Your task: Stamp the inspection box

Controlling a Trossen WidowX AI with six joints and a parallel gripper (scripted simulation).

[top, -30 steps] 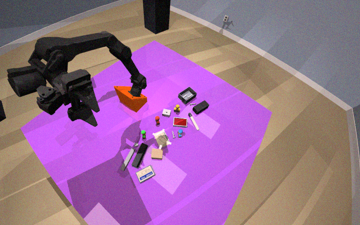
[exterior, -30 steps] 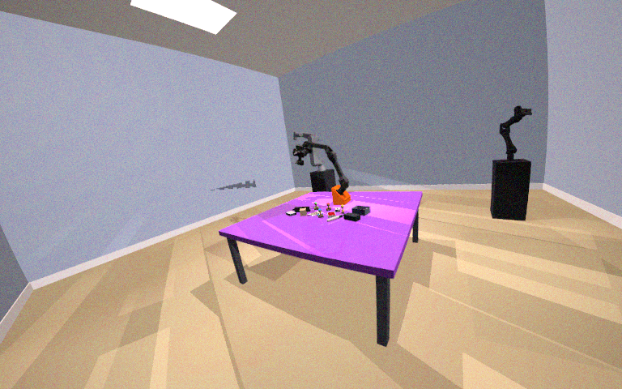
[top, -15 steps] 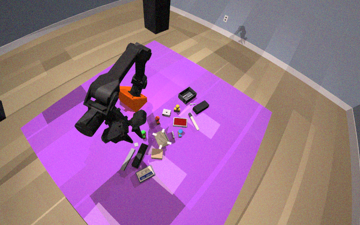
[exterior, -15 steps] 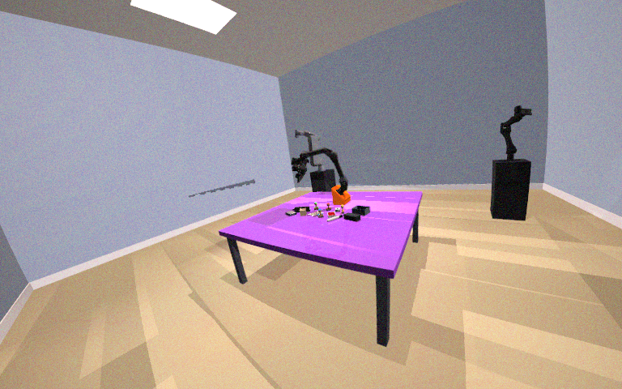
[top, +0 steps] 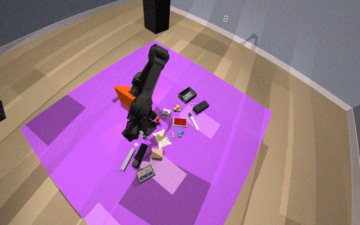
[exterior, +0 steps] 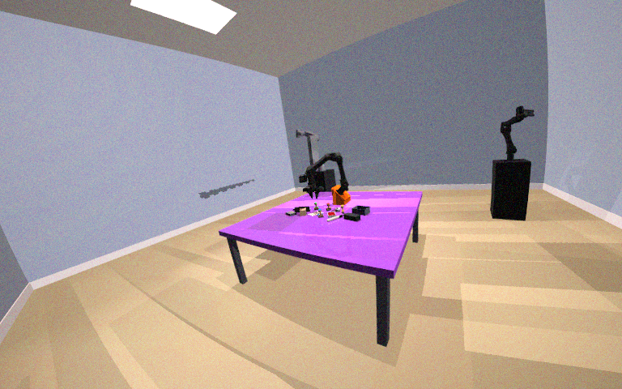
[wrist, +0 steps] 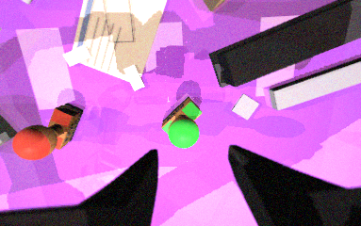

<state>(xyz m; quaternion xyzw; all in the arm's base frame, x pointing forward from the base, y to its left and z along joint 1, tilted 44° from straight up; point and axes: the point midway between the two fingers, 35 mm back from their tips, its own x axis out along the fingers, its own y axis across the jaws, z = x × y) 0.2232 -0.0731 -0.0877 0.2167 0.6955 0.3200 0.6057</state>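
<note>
Right now the green-knobbed PASS stamp is 70 mm below my gripper tip. Round my gripper tip: red-knobbed stamp (20 mm behind, 120 mm to the left, 80 mm below); then black block (80 mm ahead, 90 mm to the right, 80 mm below); then cream card (80 mm ahead, 70 mm to the left, 100 mm below).
</note>
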